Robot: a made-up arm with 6 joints.
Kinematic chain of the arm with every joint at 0, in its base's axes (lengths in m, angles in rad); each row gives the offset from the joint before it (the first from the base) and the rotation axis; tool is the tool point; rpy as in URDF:
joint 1: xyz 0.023 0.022 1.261 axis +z
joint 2: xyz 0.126 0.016 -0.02 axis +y
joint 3: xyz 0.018 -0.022 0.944 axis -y
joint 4: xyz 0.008 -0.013 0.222 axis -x
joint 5: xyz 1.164 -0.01 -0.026 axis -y
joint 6: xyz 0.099 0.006 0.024 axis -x
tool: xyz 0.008 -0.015 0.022 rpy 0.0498 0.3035 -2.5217
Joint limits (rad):
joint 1: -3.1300..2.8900
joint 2: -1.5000..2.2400
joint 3: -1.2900..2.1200
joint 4: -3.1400..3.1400
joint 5: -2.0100..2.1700
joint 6: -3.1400..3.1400
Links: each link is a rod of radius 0.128 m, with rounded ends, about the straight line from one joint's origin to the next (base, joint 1, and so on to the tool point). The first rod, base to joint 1, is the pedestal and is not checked.
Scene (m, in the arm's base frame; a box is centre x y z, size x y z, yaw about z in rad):
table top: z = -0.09
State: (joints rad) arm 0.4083 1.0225 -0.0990 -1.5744 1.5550 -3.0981
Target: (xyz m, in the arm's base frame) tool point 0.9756 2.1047 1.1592
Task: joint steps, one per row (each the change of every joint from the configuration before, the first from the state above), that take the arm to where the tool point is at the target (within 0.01 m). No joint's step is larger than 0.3 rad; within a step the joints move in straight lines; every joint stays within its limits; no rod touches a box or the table.
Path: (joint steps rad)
1: 0.1922 0.0912 0.2760 0.0339 -0.1438 0.0056
2: 0.1922 0.0911 0.2760 0.0339 -0.1438 0.0056
3: 0.1921 0.0912 0.2760 0.0339 -0.1438 0.0056
4: 0.1922 0.0911 0.2760 0.0340 -0.1439 0.0056

